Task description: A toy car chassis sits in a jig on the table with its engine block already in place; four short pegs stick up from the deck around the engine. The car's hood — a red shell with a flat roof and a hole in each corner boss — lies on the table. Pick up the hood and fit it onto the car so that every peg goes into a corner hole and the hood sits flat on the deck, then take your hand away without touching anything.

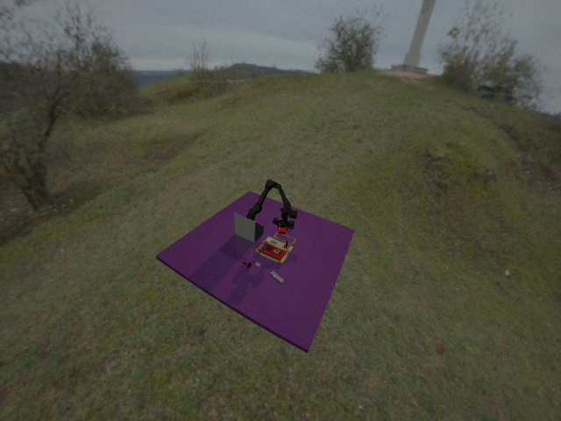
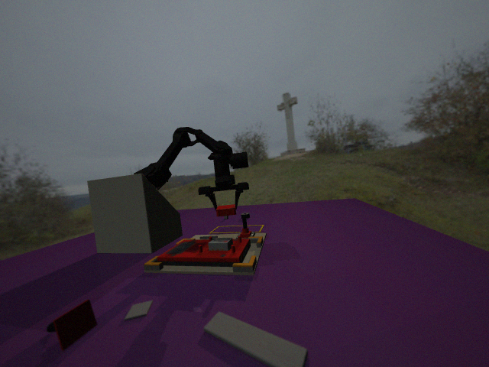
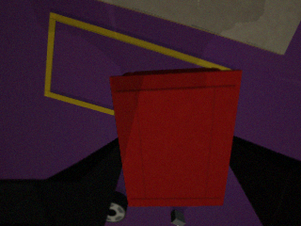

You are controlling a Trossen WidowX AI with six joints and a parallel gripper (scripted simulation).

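My gripper tip is now 220 mm to the left of the grey engine block, 100 mm short of it and 40 mm above it. From my gripper tip the other things lie so: red hood 10 mm above.
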